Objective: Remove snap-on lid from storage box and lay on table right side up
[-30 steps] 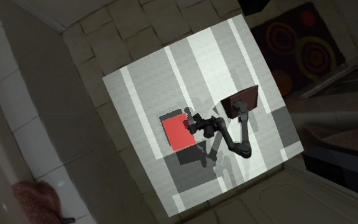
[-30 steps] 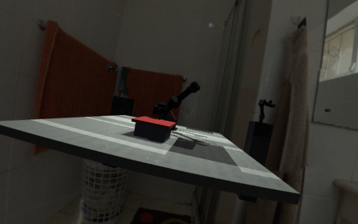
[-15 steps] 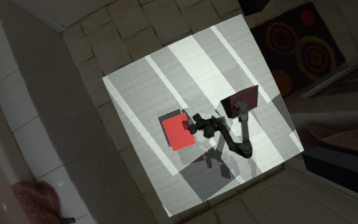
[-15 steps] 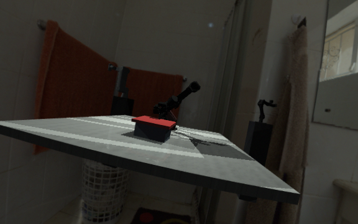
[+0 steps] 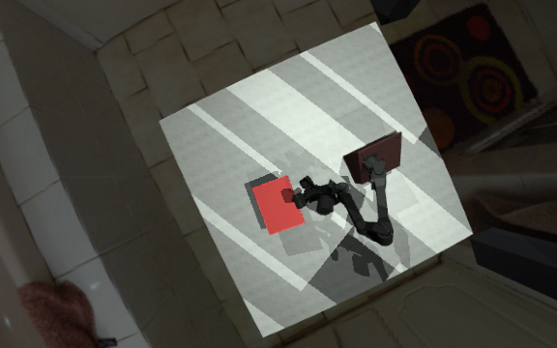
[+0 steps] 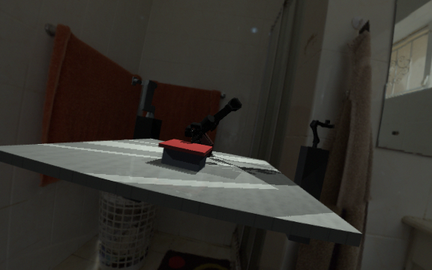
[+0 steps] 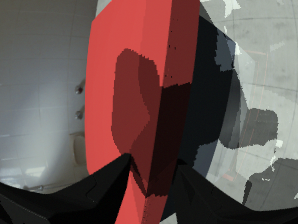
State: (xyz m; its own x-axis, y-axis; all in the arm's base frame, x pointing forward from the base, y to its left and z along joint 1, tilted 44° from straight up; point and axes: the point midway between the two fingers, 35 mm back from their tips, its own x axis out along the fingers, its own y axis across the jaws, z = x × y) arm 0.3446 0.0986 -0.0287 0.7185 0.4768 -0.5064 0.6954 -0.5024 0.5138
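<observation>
Now: the red lid 8 cm ahead of my gripper tip. Round my gripper tip: grey-blue storage box (8 cm ahead, 6 cm below).
</observation>
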